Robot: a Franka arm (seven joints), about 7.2 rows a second.
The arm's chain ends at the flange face. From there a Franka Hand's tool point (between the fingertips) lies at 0.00 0.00 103.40 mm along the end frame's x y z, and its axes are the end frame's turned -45 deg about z.
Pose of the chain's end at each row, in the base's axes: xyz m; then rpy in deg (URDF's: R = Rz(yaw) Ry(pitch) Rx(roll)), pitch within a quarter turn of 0, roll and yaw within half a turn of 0:
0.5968 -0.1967 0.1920 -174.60 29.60 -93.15
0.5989 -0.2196 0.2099 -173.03 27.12 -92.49
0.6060 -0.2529 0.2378 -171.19 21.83 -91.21
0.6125 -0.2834 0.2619 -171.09 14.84 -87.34
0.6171 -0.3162 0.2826 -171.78 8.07 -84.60
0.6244 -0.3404 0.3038 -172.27 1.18 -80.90
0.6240 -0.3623 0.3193 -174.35 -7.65 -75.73
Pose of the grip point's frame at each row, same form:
0.6093 -0.1465 0.1025 -154.81 16.94 -45.77
0.6135 -0.1734 0.1185 -155.71 14.24 -46.09
0.6226 -0.2152 0.1429 -158.39 9.35 -46.12
0.6273 -0.2565 0.1632 -163.27 4.31 -42.87
0.6305 -0.3005 0.1813 -168.50 -0.05 -40.19
0.6378 -0.3361 0.2014 -173.68 -4.62 -36.23
0.6372 -0.3731 0.2173 178.54 -9.39 -30.23

